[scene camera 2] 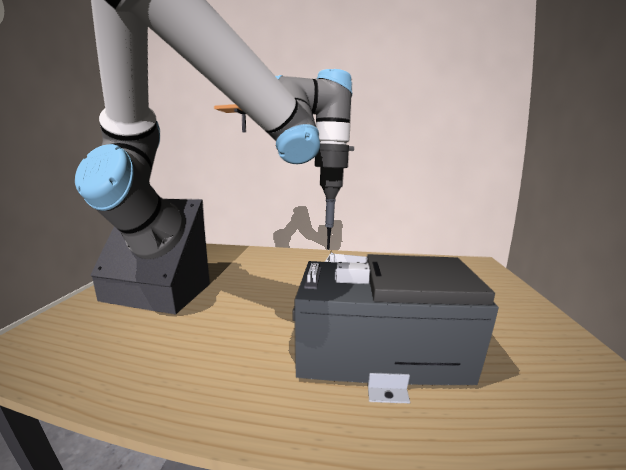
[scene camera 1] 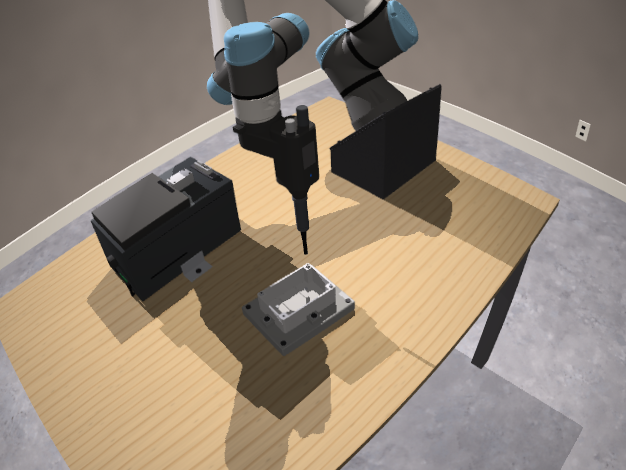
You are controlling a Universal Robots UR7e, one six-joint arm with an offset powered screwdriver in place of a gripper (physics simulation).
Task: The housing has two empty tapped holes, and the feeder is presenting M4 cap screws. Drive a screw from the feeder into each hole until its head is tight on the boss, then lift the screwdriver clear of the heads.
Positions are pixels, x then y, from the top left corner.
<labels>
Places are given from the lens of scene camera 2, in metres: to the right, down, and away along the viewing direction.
dark feeder (scene camera 2: 343, 348): 0.04, 0.16, 0.41
</labels>
